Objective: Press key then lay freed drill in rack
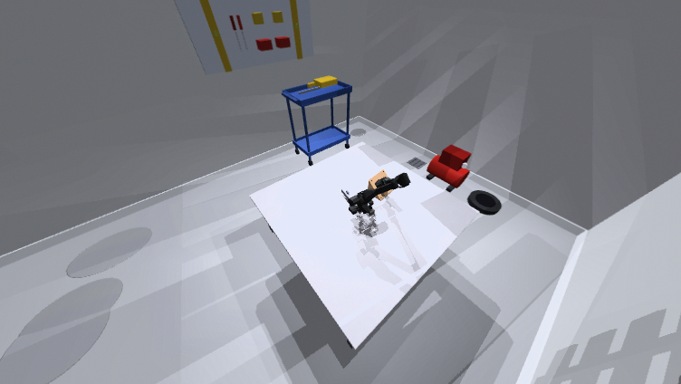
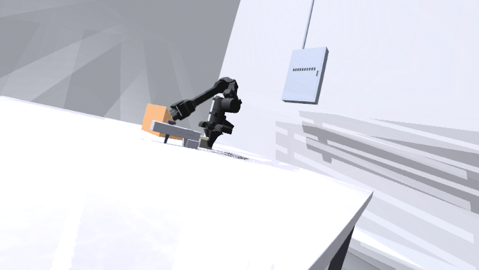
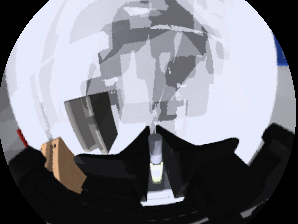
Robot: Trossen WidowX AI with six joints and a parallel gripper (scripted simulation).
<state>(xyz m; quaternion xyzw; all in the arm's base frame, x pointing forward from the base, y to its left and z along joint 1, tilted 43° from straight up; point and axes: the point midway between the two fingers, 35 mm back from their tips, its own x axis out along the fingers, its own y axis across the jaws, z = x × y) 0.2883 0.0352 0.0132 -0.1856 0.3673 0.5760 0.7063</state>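
Right now my gripper tip is 50 mm to the left of the drill, 30 mm below it and 20 mm past it. Also, from my gripper tip: dark block: 70 mm behind, 40 mm to the left.
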